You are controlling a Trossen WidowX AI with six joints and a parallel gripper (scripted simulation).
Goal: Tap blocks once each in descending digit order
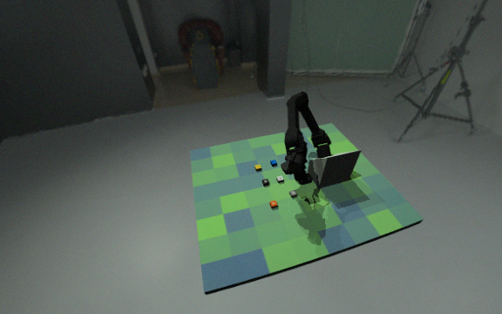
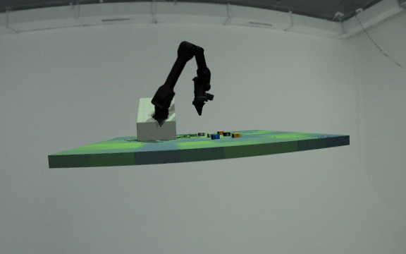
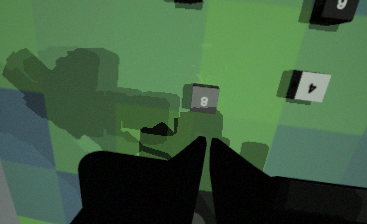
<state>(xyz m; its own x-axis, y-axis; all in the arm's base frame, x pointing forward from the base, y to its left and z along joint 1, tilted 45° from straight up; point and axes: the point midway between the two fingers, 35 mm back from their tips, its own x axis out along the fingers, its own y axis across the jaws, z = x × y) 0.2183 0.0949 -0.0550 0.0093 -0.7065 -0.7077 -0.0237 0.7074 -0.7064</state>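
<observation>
Now: gripper tip 130 mm short of the yellow block, 240 mm to the left of it and 110 mm above it. The rest, counted from my gripper tip: orange block (130 mm ahead, 40 mm to the left, 110 mm below); white block (40 mm ahead, 120 mm to the right, 110 mm below); grey block (110 mm below).
</observation>
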